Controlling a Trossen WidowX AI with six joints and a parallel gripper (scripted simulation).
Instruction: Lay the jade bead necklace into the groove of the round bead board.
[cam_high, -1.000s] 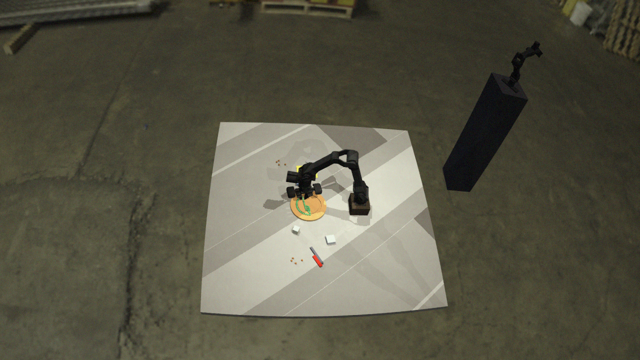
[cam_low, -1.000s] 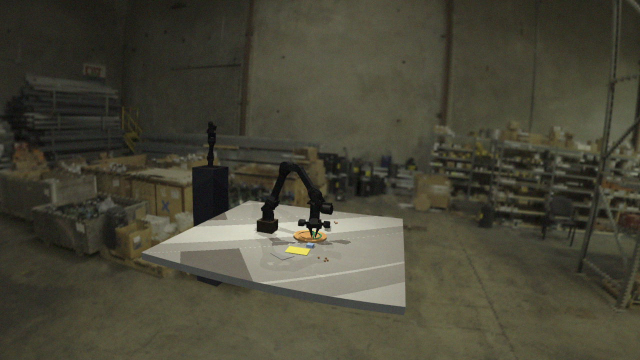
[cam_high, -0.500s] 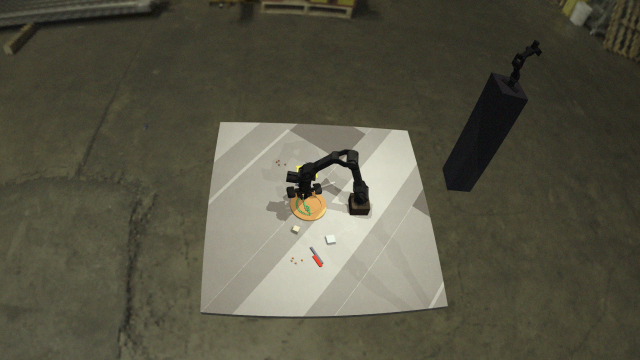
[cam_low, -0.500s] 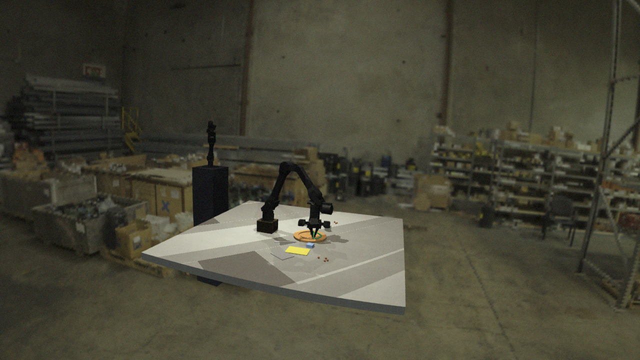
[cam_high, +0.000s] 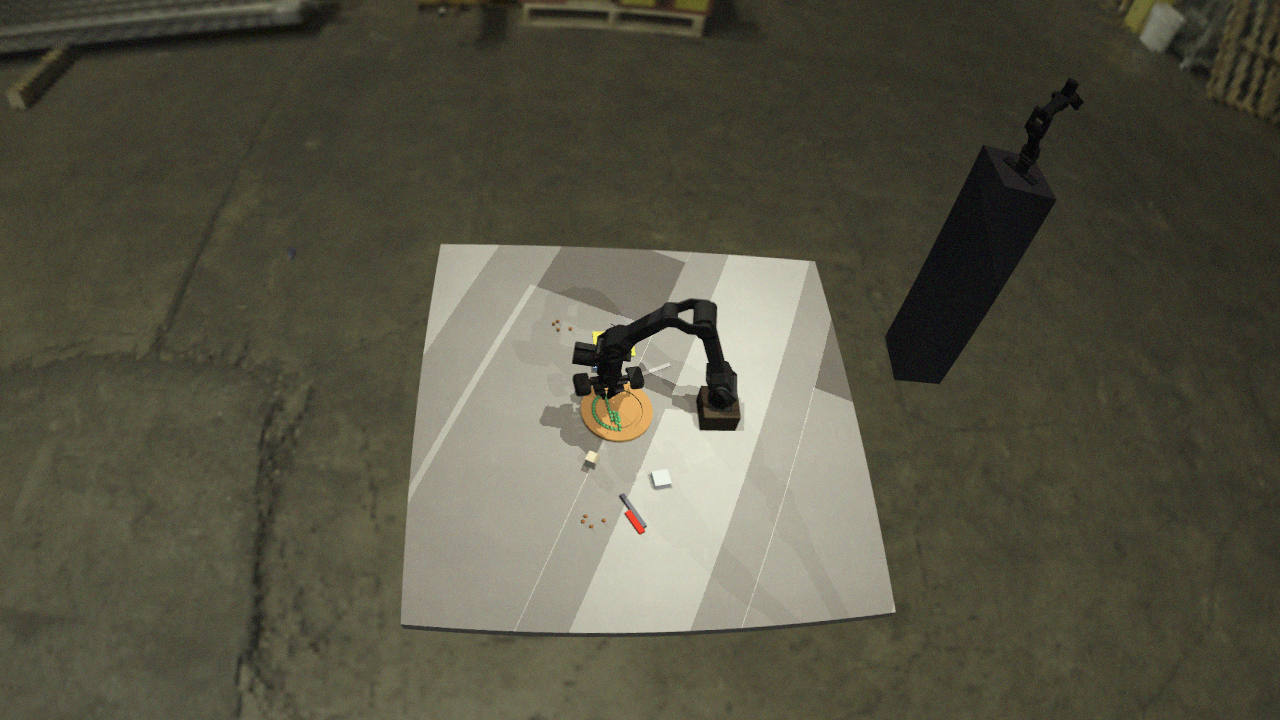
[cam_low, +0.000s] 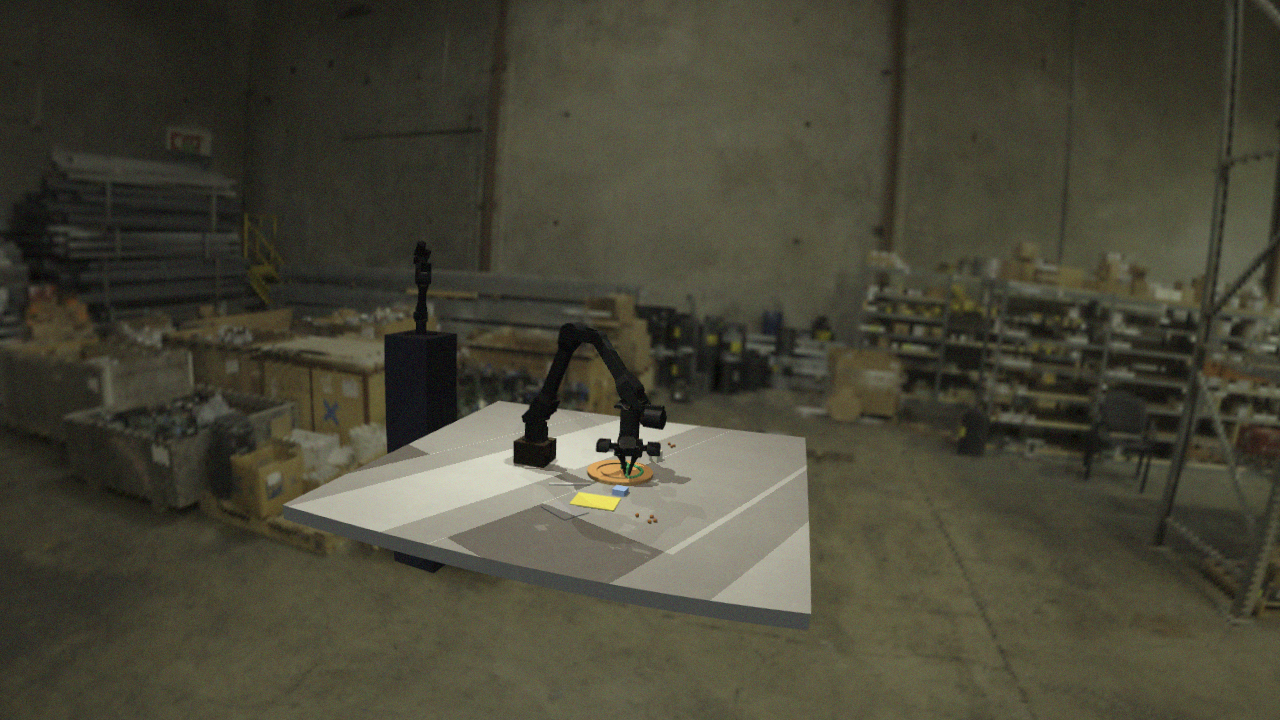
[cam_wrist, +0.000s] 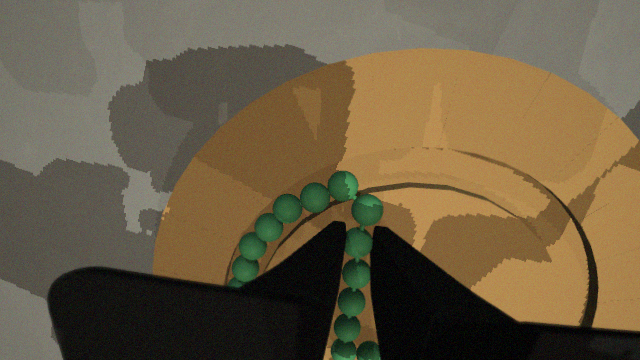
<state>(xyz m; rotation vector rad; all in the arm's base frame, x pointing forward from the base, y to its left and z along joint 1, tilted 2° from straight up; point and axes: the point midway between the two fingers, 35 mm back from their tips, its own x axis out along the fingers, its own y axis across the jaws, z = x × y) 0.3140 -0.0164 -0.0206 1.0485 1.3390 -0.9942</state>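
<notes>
The blue block lies 12 cm to the right of my gripper tip, 2 cm ahead of it and 1 cm below it. From my gripper tip the other things lie so: yellow pad: 21 cm to the right, 2 cm behind, 1 cm below; white strip: 13 cm behind, 12 cm to the right, 1 cm below; cream cube: 20 cm to the left, 3 cm ahead.
</notes>
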